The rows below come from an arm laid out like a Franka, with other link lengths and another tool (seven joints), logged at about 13 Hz.
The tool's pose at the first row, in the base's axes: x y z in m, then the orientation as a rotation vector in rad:
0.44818 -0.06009 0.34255 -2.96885 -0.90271 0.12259
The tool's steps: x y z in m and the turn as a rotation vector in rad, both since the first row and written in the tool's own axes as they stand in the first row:
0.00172 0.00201 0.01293 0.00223 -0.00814 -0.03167
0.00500 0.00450 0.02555 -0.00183 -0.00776 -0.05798
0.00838 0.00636 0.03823 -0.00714 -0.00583 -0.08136
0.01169 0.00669 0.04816 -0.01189 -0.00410 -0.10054
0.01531 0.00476 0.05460 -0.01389 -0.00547 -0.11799
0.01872 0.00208 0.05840 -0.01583 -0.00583 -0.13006
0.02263 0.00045 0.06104 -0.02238 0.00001 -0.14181
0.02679 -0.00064 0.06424 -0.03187 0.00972 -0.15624
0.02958 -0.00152 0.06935 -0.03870 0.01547 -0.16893
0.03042 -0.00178 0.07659 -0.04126 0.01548 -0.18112
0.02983 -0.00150 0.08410 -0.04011 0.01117 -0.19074
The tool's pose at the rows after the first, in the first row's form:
0.44961 -0.06065 0.32944 -2.95266 -0.94939 0.13473
0.45262 -0.06075 0.31651 -2.94258 -0.98924 0.13167
0.45536 -0.06026 0.30355 -2.93440 -1.02501 0.12585
0.45743 -0.05858 0.29343 -2.92768 -1.05443 0.12066
0.45880 -0.05488 0.28689 -2.91982 -1.08064 0.12131
0.45981 -0.05071 0.28303 -2.91463 -1.09888 0.12063
0.46192 -0.04715 0.28024 -2.91237 -1.11764 0.10873
0.46448 -0.04389 0.27685 -2.91010 -1.14090 0.08965
0.46587 -0.04155 0.27163 -2.90715 -1.16112 0.07765
0.46580 -0.04078 0.26437 -2.90184 -1.17968 0.07611
0.46482 -0.04125 0.25692 -2.89572 -1.19361 0.08276

